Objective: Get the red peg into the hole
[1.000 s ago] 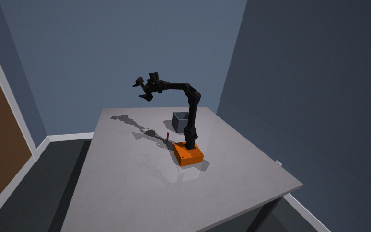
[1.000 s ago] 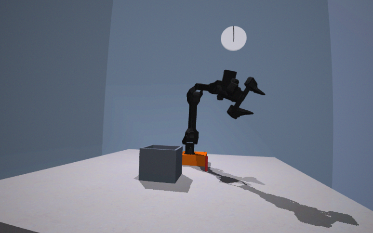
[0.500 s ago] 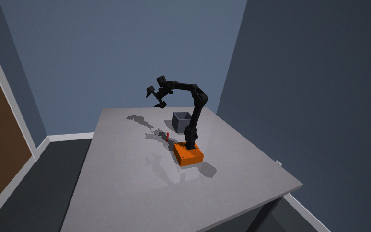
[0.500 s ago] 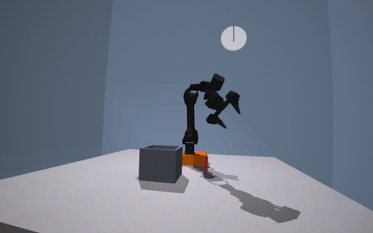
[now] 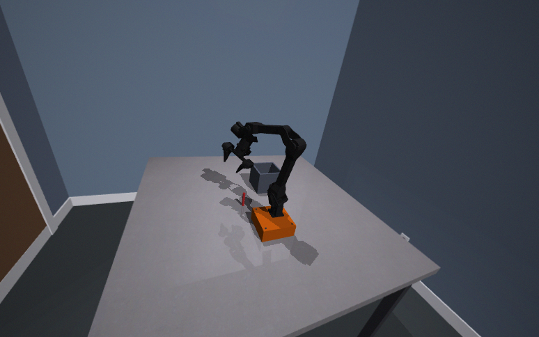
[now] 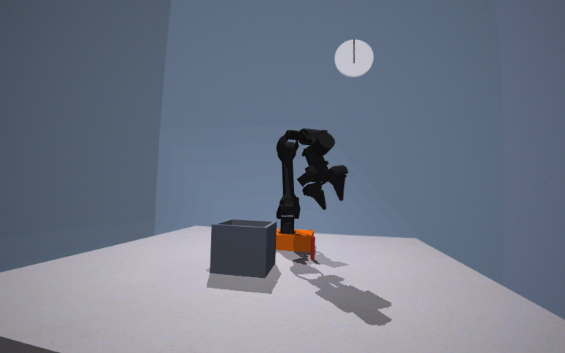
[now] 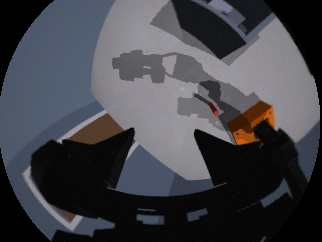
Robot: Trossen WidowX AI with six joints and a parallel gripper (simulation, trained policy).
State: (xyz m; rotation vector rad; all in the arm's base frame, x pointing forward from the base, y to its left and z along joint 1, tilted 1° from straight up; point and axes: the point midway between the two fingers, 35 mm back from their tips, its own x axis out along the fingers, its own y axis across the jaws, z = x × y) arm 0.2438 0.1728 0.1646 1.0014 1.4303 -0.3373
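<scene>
The red peg is 80 mm behind my gripper tip, 60 mm to the right of it and 160 mm below it. From my gripper tip the other things lie so: plate (90 mm ahead, 260 mm to the right, 150 mm below).
</scene>
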